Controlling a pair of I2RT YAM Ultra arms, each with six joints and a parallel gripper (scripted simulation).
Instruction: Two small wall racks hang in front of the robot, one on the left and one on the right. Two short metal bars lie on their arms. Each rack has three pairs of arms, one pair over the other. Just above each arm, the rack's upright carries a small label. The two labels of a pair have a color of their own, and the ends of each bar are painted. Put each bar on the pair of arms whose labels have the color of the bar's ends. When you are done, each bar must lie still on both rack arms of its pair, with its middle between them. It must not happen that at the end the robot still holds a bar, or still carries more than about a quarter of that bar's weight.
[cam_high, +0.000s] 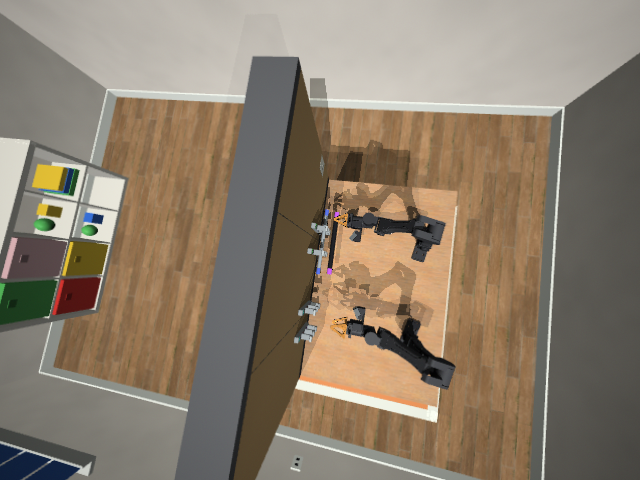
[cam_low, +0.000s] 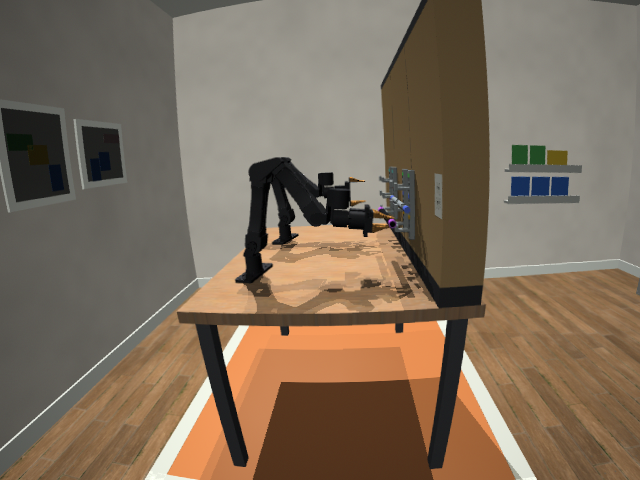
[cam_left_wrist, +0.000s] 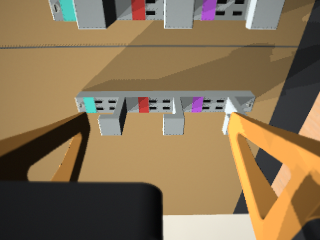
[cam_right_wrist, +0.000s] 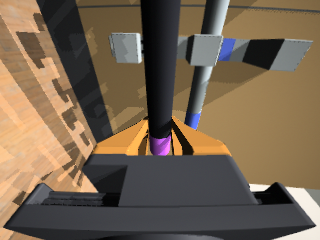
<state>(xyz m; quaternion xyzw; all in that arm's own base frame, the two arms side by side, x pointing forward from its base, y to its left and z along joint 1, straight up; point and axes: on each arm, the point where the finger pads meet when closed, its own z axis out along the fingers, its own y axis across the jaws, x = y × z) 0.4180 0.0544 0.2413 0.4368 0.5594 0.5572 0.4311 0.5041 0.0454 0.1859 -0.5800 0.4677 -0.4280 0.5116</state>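
The blue-ended bar lies 4 cm ahead of my right hand, 13 cm to the left of it and 5 cm above it. Round my right hand: brown wall panel: 14 cm ahead, 32 cm to the left, 24 cm above; purple-ended bar: 1 cm behind, 13 cm to the left.
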